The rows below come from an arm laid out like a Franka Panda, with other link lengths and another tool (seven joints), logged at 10 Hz.
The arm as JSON. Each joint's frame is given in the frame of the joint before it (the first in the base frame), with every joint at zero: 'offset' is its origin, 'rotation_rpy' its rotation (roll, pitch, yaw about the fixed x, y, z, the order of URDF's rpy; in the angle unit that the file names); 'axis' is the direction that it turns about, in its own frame. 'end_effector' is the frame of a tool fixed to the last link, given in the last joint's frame.
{
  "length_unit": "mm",
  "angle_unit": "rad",
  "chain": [
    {
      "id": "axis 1",
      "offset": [
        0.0,
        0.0,
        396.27
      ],
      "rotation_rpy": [
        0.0,
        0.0,
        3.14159
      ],
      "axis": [
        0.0,
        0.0,
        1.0
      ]
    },
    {
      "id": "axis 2",
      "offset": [
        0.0,
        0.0,
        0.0
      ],
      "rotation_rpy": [
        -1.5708,
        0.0,
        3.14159
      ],
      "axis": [
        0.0,
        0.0,
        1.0
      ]
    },
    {
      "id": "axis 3",
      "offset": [
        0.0,
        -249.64,
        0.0
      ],
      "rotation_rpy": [
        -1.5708,
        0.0,
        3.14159
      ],
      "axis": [
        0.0,
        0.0,
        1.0
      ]
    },
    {
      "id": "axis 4",
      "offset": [
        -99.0,
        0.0,
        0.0
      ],
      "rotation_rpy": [
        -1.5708,
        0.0,
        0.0
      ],
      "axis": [
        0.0,
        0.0,
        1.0
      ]
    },
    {
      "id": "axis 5",
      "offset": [
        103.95,
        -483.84,
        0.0
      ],
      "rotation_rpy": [
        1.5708,
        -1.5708,
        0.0
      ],
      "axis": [
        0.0,
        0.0,
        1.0
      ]
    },
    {
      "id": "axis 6",
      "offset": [
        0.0,
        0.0,
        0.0
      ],
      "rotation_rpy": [
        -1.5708,
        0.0,
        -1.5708
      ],
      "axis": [
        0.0,
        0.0,
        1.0
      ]
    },
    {
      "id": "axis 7",
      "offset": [
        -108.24,
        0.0,
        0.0
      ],
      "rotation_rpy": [
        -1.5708,
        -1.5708,
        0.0
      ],
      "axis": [
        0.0,
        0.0,
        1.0
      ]
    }
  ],
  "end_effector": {
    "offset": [
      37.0,
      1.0,
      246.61
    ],
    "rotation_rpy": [
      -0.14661,
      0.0,
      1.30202
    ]
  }
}
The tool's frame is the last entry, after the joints.
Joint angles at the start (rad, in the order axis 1, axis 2, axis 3, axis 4, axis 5, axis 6, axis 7):
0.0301 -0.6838 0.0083 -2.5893 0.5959 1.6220 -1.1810
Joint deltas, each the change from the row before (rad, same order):
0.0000 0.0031 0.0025 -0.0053 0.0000 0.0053 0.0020
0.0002 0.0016 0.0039 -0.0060 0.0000 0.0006 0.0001
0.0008 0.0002 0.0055 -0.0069 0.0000 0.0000 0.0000
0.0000 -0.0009 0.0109 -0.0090 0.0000 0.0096 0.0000
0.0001 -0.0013 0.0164 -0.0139 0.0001 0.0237 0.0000
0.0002 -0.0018 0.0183 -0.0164 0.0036 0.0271 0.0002
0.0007 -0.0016 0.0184 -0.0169 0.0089 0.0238 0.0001
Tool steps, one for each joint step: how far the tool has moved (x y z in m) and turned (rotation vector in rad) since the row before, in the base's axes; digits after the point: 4 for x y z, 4 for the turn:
-0.0007 0.0003 -0.0045 -0.0032 0.0050 -0.0025
-0.0023 0.0013 -0.0045 -0.0029 0.0071 0.0028
-0.0029 0.0021 -0.0044 -0.0038 0.0070 0.0050
-0.0014 0.0027 -0.0052 -0.0088 -0.0002 0.0034
0.0002 0.0032 -0.0076 -0.0146 -0.0079 0.0006
0.0000 0.0040 -0.0084 -0.0134 -0.0088 -0.0010
-0.0011 0.0052 -0.0085 -0.0084 -0.0051 -0.0009

